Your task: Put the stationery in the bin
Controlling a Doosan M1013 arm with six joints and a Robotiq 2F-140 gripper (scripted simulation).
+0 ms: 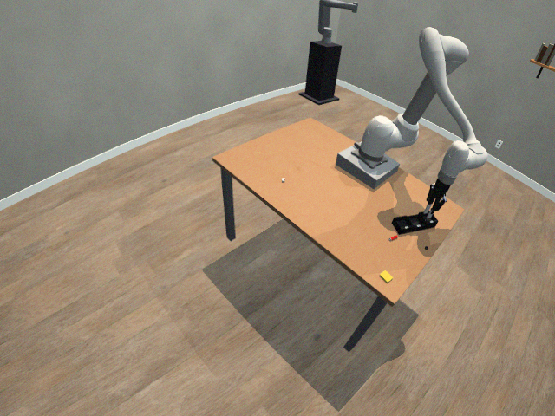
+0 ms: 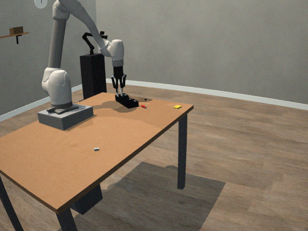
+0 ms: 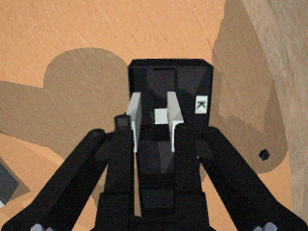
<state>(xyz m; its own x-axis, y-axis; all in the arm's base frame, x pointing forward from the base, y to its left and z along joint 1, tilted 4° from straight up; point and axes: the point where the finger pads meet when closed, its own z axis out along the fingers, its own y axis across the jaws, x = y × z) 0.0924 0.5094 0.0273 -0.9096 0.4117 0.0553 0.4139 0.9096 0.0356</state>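
Right now the yellow pad is 48 cm ahead of my hand, 8 cm to the left of it and 7 cm below it. Round my hand: black three-compartment bin: 8 cm ahead, 2 cm to the right, 5 cm below; black-and-white eraser: 1 cm ahead, 1 cm to the left, 6 cm below; small black round thing: 17 cm ahead, 12 cm to the left, 7 cm below.
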